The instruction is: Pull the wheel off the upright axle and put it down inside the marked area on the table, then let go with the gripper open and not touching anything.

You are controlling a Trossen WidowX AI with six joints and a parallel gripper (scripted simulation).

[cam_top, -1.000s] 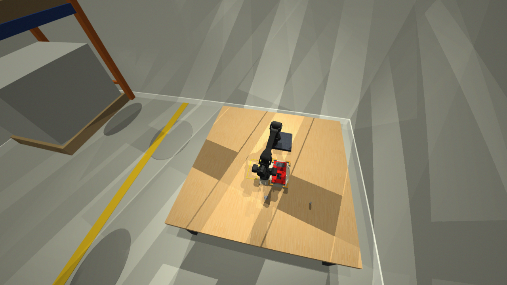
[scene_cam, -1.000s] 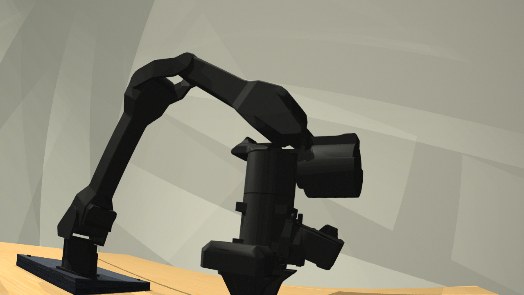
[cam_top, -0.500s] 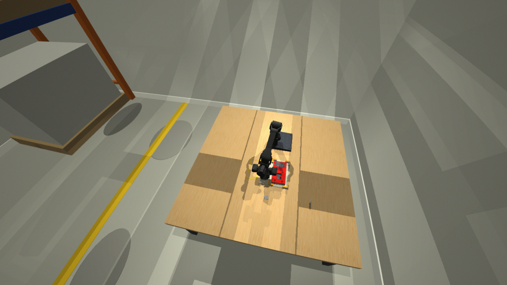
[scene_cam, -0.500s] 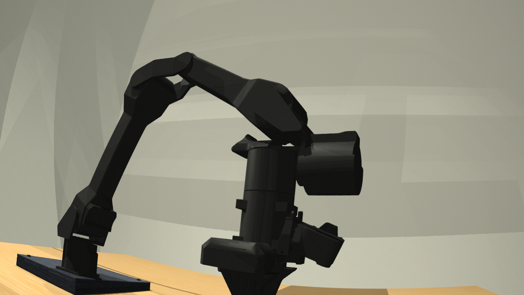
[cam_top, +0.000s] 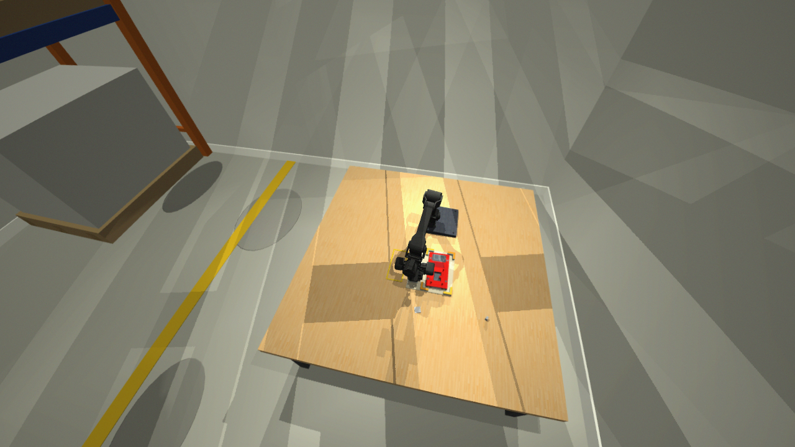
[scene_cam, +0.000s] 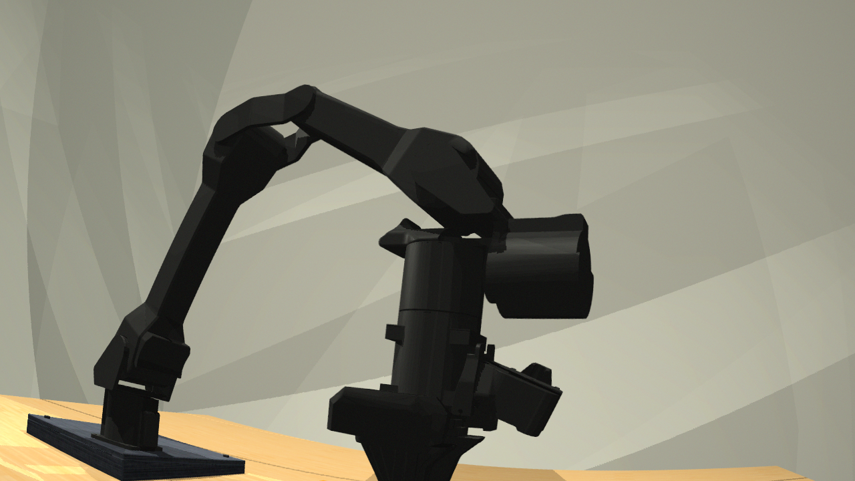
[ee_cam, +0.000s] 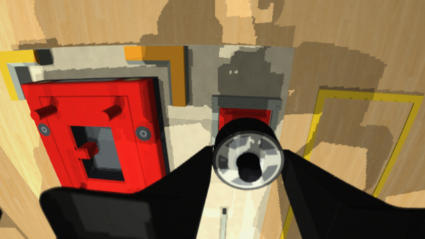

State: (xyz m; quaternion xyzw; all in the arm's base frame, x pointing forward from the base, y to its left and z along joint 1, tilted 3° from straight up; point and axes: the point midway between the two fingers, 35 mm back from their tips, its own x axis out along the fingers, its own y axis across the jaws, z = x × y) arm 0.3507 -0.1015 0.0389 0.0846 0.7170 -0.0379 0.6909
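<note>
My gripper tip is now 10 mm above the black axle. From my gripper tip the other things lie so: base plate 40 mm behind, 110 mm to the left, 30 mm below; wheel right at my gripper tip.
</note>
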